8 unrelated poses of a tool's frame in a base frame.
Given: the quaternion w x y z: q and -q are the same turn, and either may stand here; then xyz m.
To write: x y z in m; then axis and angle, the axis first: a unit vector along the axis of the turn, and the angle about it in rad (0 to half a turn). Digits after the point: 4 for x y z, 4 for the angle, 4 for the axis.
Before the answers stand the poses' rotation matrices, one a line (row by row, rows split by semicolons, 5 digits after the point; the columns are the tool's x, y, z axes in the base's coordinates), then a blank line. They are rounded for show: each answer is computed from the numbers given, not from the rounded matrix.
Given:
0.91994 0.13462 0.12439 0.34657 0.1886 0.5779 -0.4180
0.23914 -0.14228 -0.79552 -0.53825 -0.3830 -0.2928 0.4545
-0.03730 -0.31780 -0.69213 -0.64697 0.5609 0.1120 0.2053
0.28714 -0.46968 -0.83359 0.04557 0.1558 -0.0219 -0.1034
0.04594 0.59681 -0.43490 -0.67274 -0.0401 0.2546 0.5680
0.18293 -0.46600 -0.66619 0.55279 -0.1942 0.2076 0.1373
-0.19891 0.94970 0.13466 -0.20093 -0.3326 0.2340 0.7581
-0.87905 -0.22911 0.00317 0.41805 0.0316 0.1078 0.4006
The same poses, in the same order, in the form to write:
0.72883 -0.60416 0.32217; 0.67114 0.72353 -0.16147; -0.13555 0.33391 0.93281
-0.84514 0.48381 -0.22732; -0.03106 0.38008 0.92443; 0.53365 0.78833 -0.30620
-0.79522 0.39165 0.46285; 0.48818 -0.03913 0.87186; 0.35958 0.91928 -0.16008
-0.39390 0.75687 -0.52152; 0.80921 0.55465 0.19375; 0.43591 -0.34570 -0.83095
-0.28342 -0.45729 -0.84295; -0.58091 -0.61751 0.53031; -0.76303 0.63998 -0.09063
-0.49876 0.41864 -0.75893; 0.82313 -0.04546 -0.56603; -0.27147 -0.90701 -0.32192
0.88299 0.17584 -0.43522; 0.33571 -0.88460 0.32369; -0.32808 -0.43192 -0.84012
0.65045 0.73352 -0.19713; -0.73643 0.54548 -0.40015; -0.18599 0.40545 0.89500

0.1886 0.5779 -0.4180 0.3434 0.3173 0.8840 0.8057
-0.3830 -0.2928 0.4545 -0.1465 -0.8193 -0.5543 2.6586
0.5609 0.1120 0.2053 0.3180 0.6926 0.6474 3.0670
0.1558 -0.0219 -0.1034 -0.4903 -0.8702 0.0476 2.5591
-0.0401 0.2546 0.5680 0.5974 -0.4354 -0.6734 3.0497
-0.1942 0.2076 0.1373 -0.4740 -0.6776 0.5623 2.7737
-0.3326 0.2340 0.7581 -0.9691 -0.1374 0.2050 2.7411
0.0316 0.1078 0.4006 0.4806 -0.0066 -0.8769 0.9939

